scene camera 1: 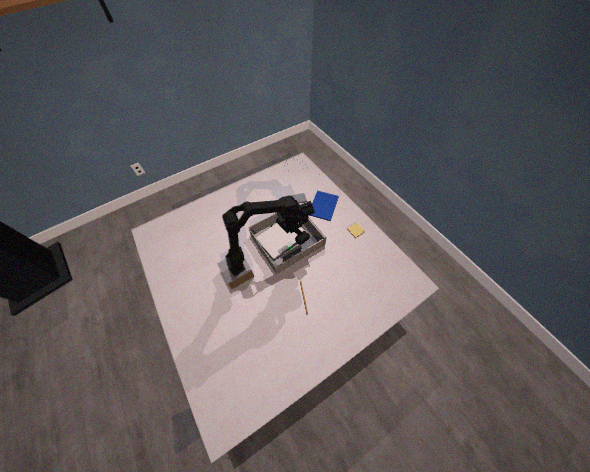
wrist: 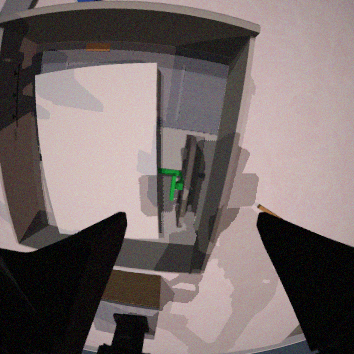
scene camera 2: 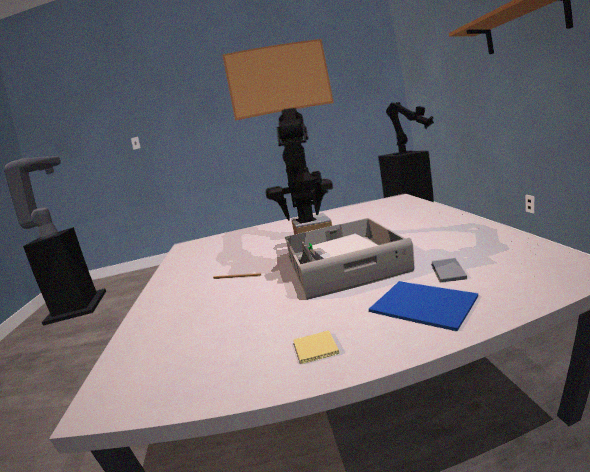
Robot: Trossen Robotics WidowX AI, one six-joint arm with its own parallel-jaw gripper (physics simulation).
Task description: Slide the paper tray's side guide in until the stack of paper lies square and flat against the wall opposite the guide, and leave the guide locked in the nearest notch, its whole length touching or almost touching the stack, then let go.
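Seen in the pictures: gripper, between the fingertips: [scene camera 1: 293, 238] [wrist: 192, 219] [scene camera 2: 303, 217]; arm's base, origin of its link: [scene camera 1: 236, 268] [wrist: 131, 322] [scene camera 2: 306, 220].
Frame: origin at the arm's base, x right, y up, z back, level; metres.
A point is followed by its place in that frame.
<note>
The grey paper tray [scene camera 1: 320, 246] @(x 0.169, y -0.066, z -0.445 m) [scene camera 2: 325, 281] @(x 0.120, y -0.043, z -0.488 m) [wrist: 241, 85] @(x 0.159, y -0.004, z -0.408 m) stands on the table. A white paper stack [scene camera 1: 275, 240] @(x -0.022, y -0.042, z -0.270 m) [scene camera 2: 350, 244] @(x -0.049, y -0.042, z -0.283 m) [wrist: 100, 150] @(x -0.012, y -0.042, z -0.331 m) lies in it, toward the left wall in the wrist view; whether it touches that wall is unclear. The side guide [wrist: 191, 170] @(x 0.106, y -0.004, z -0.313 m) stands upright to the stack's right, with a gap between its plate and the stack. Its green latch [scene camera 2: 310, 246] @(x 0.089, y -0.005, z -0.304 m) [wrist: 172, 172] @(x 0.086, y -0.069, z -0.292 m) points toward the stack's edge. My gripper [scene camera 2: 303, 216] @(x 0.096, y 0.087, z -0.307 m) [wrist: 192, 219] @(x 0.096, y 0.087, z -0.307 m) is open and empty above the tray, its fingertips wide apart on either side of the guide's line in the wrist view.
A pencil [scene camera 1: 304, 297] @(x 0.326, y -0.076, z -0.178 m) [scene camera 2: 237, 275] @(x 0.317, y -0.076, z -0.184 m) lies beside the tray on the guide's side. A blue book [scene camera 1: 325, 205] @(x -0.030, y -0.075, z -0.686 m) [scene camera 2: 425, 305] @(x -0.033, y -0.075, z -0.698 m), a yellow notepad [scene camera 1: 356, 230] @(x 0.231, y -0.073, z -0.688 m) [scene camera 2: 316, 346] @(x 0.226, y -0.073, z -0.698 m) and a grey flat box [scene camera 2: 449, 269] @(x -0.192, y -0.073, z -0.595 m) lie beyond the tray from the arm's base.
</note>
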